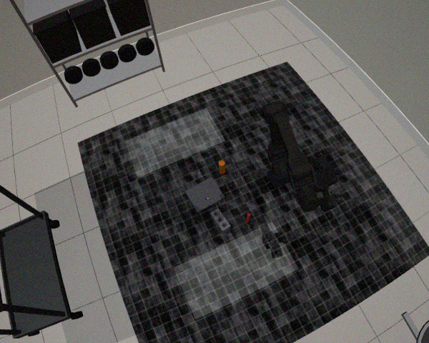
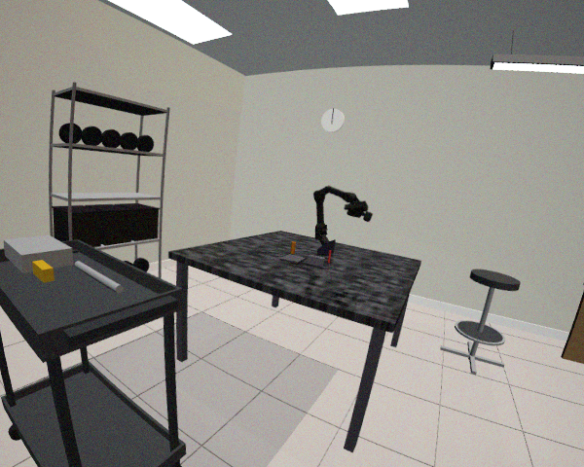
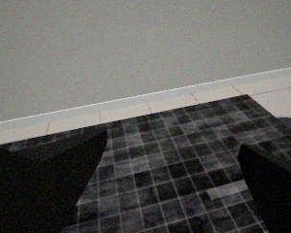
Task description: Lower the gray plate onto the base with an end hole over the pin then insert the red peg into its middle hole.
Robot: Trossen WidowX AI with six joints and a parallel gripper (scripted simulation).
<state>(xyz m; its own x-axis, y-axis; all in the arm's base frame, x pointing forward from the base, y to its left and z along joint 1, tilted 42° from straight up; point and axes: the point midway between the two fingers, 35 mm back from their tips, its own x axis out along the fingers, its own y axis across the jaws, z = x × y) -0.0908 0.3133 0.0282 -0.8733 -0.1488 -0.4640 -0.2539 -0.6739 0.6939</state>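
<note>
Now: gripper tip 430 mm short of the gray plate, 110 mm to the left of it and 250 mm above it. The rest, counted from my gripper tip: gray base (450 mm ahead, 240 mm to the right, 280 mm below); then orange cylinder (340 mm ahead, 340 mm to the right, 250 mm below); then red peg (320 mm ahead, 80 mm to the right, 250 mm below).
</note>
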